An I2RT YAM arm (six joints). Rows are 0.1 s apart.
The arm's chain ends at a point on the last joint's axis. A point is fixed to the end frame.
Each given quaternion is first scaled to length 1.
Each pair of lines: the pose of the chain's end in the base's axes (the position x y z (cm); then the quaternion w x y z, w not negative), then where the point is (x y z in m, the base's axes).
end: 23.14, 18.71, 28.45, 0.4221, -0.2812, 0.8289, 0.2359
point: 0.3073 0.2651 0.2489
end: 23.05, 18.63, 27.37, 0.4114, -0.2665, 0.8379, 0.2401
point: 0.3067 0.2630 0.2361
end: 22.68, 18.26, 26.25, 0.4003, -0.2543, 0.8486, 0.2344
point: 0.3038 0.2570 0.2218
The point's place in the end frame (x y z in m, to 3 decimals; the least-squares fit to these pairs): -0.028 0.001 0.111
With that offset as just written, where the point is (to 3 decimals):
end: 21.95, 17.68, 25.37, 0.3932, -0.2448, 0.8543, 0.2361
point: 0.297 0.250 0.212
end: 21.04, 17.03, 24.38, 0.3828, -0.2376, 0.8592, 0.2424
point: 0.287 0.244 0.200
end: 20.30, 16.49, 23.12, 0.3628, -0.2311, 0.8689, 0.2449
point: 0.277 0.238 0.184
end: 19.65, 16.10, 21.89, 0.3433, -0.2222, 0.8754, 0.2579
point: 0.269 0.235 0.169
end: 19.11, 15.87, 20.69, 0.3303, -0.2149, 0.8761, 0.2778
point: 0.261 0.235 0.157
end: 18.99, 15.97, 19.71, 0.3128, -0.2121, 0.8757, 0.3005
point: 0.256 0.239 0.147
